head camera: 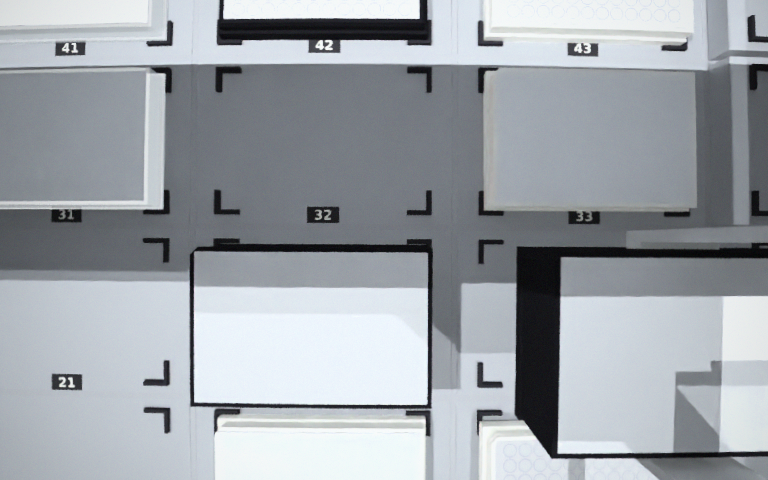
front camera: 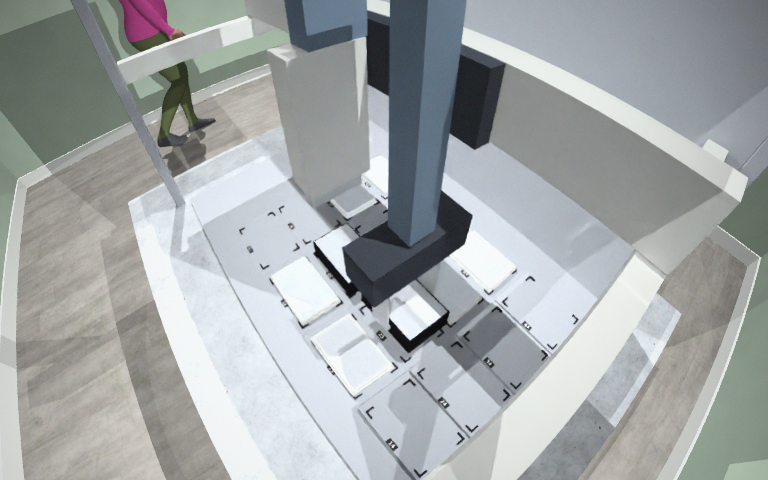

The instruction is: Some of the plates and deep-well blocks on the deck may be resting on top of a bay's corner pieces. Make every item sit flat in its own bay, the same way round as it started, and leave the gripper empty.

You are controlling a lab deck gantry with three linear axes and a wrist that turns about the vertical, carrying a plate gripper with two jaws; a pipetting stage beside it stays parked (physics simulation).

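Frame: origin at the robot's base, x ahead, y left, z up, level; millimetres.
Where they show: gripper, between the fingertips: (head camera: 662,340) (front camera: 403,306); robot's base, origin of its link: (front camera: 240,231).
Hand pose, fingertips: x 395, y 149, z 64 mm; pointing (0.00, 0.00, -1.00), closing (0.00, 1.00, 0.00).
Note:
Things, the pixels of their top centre, and the offset from my fingertips. "*": a spot on its surface instead.
- black-sided deep-well block, centre of its top: (head camera: 712,356) (front camera: 404,299) 1 mm ahead, 0 mm left, 26 mm up
- second deep-well block, centre of its top: (head camera: 310,328) (front camera: 347,251) 167 mm back, 1 mm left, 23 mm down
- black-edged item, a spot on its surface: (head camera: 322,10) * 166 mm back, 182 mm left, 50 mm down
- bay 12, a spot on its surface: (head camera: 320,455) (front camera: 314,280) * 166 mm back, 81 mm right, 50 mm down
- bay 13, a spot on its surface: (front camera: 351,356) * 3 mm ahead, 113 mm right, 47 mm down
- bay 33, a spot on its surface: (head camera: 591,141) * 6 mm back, 105 mm left, 50 mm down
- bay 43, a spot on its surface: (head camera: 589,16) * 6 mm back, 181 mm left, 50 mm down
- bay 31, a spot on its surface: (head camera: 67,135) * 319 mm back, 108 mm left, 50 mm down
- bay 41, a spot on its surface: (head camera: 73,11) * 318 mm back, 184 mm left, 50 mm down
- Bay 32, a spot on its surface: (head camera: 322,141) * 168 mm back, 107 mm left, 64 mm down
My gripper (front camera: 404,297) is shut on the black-sided deep-well block (front camera: 420,314) (head camera: 640,350) of bay 23 and holds it raised above that bay. Its jaws are along the long sides. The gripper hides part of the block in the front view. A second deep-well block (front camera: 338,250) (head camera: 311,345) stands in bay 22. A black-edged item (head camera: 322,10) is in bay 42. Light plates are in bay 12 (front camera: 305,289) (head camera: 320,455), bay 13 (front camera: 351,356), bay 33 (head camera: 591,141), bay 43 (front camera: 484,261) (head camera: 589,16), bay 31 (head camera: 67,135) and bay 41 (head camera: 73,11).
A parked pipetting stage (front camera: 325,118) stands at the back left. The gripper's blue column (front camera: 416,130) rises over the deck. Bay 32 (head camera: 322,141) holds no item. A pale front rail (front camera: 566,356) crosses at the right. A person (front camera: 150,28) is beyond the deck.

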